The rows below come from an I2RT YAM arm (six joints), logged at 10 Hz.
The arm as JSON. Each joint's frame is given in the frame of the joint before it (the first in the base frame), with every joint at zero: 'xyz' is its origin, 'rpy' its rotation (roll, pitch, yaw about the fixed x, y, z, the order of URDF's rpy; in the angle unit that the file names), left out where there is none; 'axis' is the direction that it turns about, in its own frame. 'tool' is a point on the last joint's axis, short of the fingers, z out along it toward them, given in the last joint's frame.
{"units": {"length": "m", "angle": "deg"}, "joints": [
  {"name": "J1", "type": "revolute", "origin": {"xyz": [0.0, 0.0, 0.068], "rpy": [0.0, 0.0, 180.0]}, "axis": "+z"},
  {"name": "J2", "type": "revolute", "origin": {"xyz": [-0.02, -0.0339, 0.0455], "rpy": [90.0, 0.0, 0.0]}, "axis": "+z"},
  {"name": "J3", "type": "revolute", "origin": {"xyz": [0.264, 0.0, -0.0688], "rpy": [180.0, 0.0, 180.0]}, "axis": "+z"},
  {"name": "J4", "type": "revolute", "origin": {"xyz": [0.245, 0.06, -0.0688], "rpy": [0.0, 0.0, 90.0]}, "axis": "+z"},
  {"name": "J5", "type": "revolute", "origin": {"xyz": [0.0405, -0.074, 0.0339], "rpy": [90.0, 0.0, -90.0]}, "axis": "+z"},
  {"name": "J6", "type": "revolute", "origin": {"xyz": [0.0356, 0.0, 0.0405], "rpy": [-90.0, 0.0, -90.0]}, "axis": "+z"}
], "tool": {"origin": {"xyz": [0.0, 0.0, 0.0], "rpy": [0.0, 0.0, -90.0]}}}
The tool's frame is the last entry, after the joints.
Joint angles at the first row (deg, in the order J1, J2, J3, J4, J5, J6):
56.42 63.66 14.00 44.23 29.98 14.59
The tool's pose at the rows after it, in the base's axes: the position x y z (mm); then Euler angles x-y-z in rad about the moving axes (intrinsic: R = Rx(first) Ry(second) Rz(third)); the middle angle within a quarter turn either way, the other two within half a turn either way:
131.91, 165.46, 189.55, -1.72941, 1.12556, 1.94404
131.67, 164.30, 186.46, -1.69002, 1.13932, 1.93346
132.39, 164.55, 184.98, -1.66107, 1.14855, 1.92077
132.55, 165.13, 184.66, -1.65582, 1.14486, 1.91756
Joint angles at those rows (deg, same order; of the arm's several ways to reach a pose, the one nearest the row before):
56.42 64.68 13.21 46.92 31.11 15.53
56.40 65.91 12.21 50.35 31.79 16.34
56.34 67.16 11.86 52.80 32.21 16.67
56.36 67.53 11.86 53.30 32.01 16.69

